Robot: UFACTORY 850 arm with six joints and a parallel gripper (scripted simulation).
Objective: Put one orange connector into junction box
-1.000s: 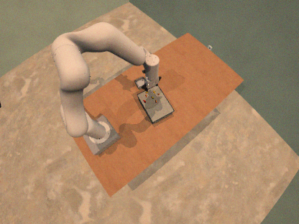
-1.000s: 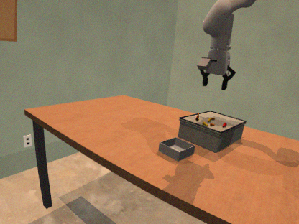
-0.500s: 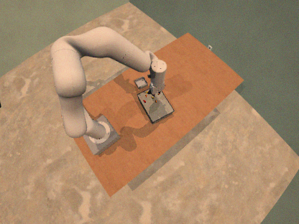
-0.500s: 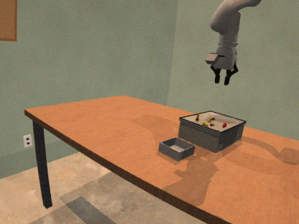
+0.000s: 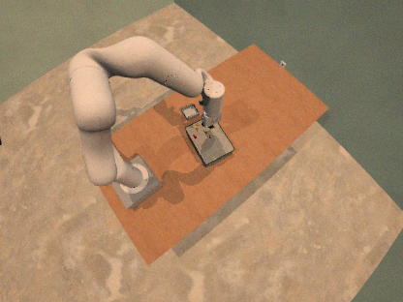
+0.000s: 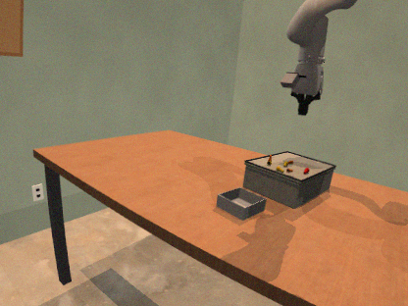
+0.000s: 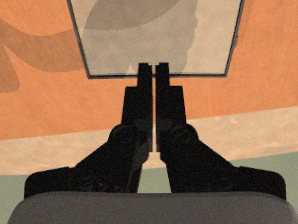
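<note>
Right now the grey tool case is 22 cm below my hand. Also, from my hand: red connector: 19 cm below, 7 cm behind, 6 cm to the left.
</note>
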